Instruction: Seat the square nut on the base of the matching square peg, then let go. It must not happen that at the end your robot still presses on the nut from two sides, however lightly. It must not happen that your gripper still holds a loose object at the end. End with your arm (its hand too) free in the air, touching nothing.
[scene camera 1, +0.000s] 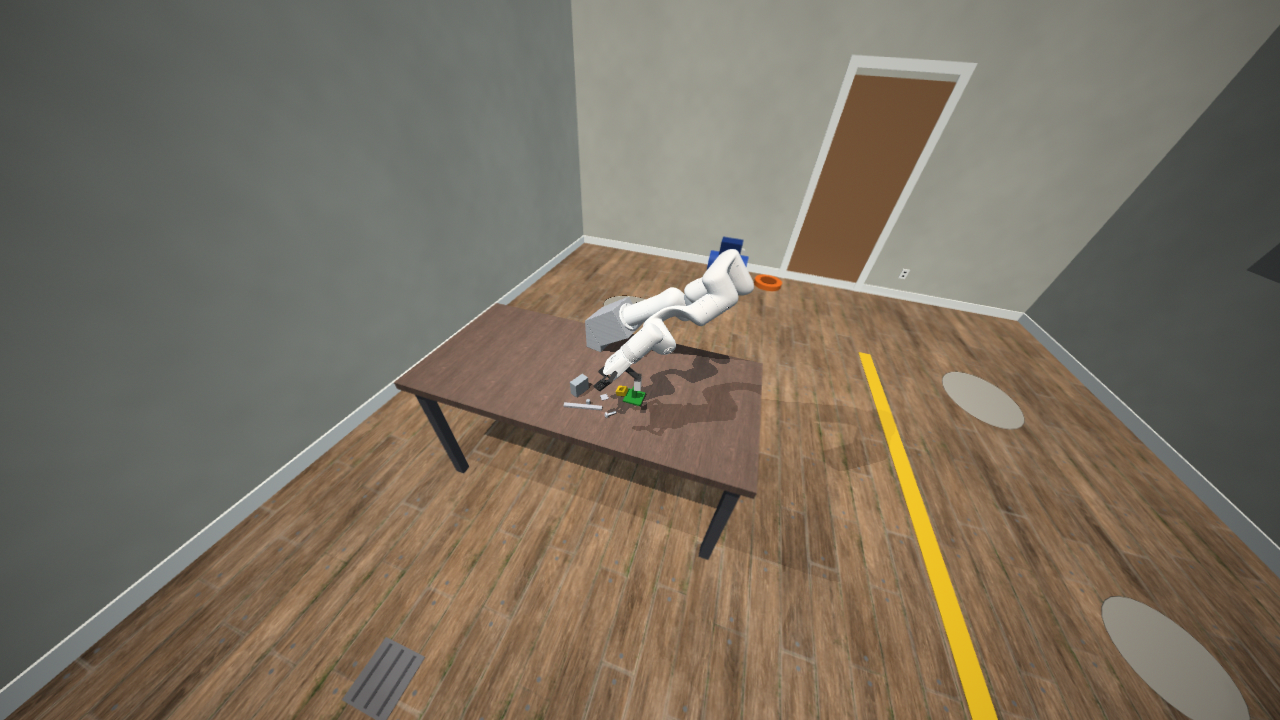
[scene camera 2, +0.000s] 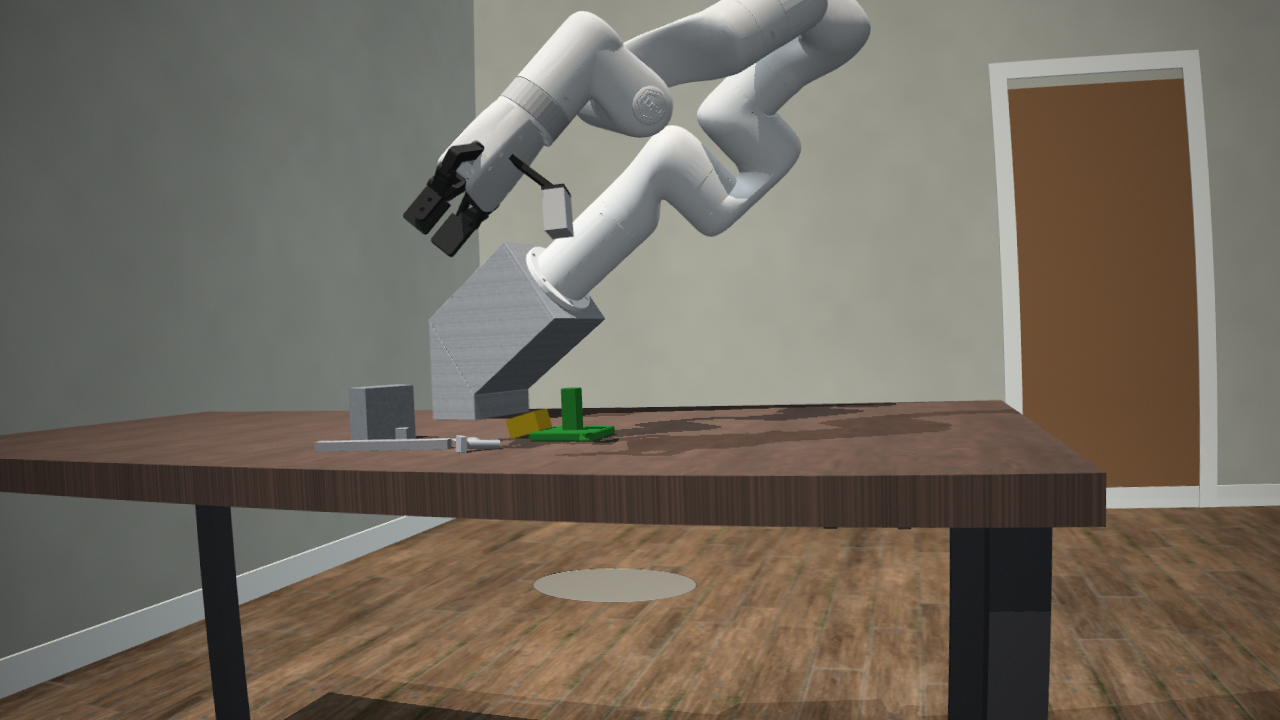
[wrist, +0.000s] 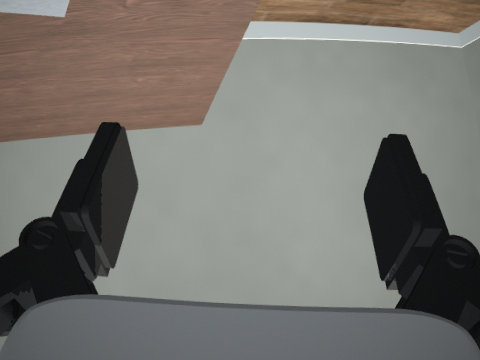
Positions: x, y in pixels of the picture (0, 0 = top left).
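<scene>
A grey block (scene camera 2: 375, 413) is 110 cm from the lens, while a long grey bar (scene camera 2: 440, 443) is 100 cm from the lens. The gripper (scene camera 2: 427, 238) is 94 cm from the lens.
</scene>
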